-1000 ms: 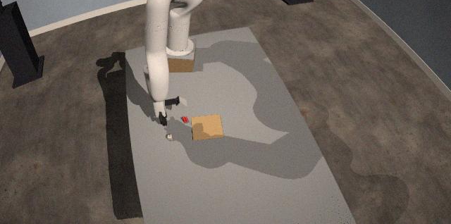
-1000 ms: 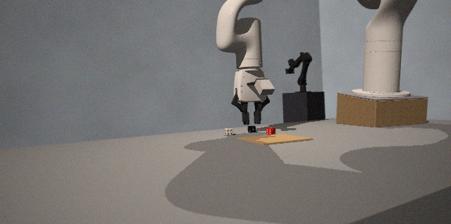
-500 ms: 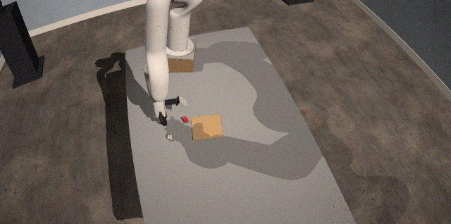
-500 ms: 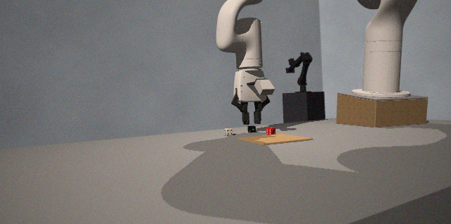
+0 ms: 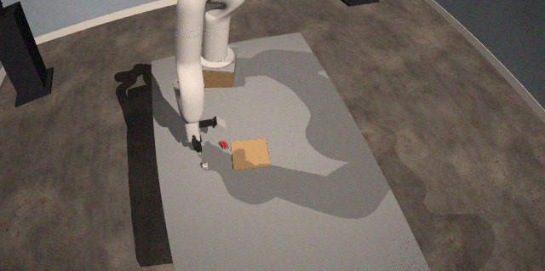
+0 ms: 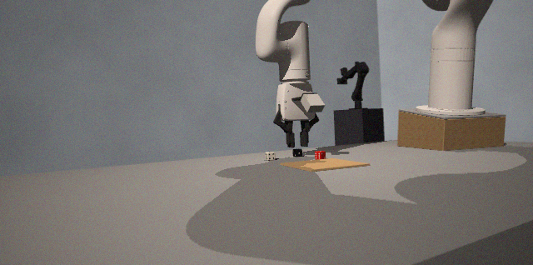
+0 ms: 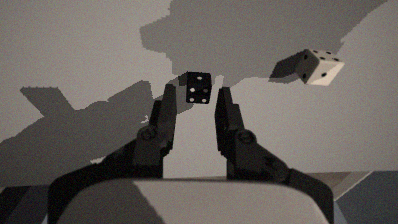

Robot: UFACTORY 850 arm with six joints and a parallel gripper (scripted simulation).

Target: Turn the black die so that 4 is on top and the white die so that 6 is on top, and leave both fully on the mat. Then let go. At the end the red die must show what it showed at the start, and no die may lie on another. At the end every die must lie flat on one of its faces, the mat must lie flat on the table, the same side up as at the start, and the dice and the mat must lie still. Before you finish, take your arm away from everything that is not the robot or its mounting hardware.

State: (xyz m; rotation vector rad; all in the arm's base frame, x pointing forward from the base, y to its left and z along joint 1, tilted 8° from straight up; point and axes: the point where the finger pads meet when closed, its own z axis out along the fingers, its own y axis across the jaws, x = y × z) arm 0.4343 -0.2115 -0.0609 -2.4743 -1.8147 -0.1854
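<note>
The black die lies 4 cm below my hand. Round my hand: tan mat: 18 cm to the left, 10 cm ahead, 4 cm below; red die: 10 cm to the left, 4 cm below, 2 cm ahead; white die: 10 cm ahead, 4 cm below.
</note>
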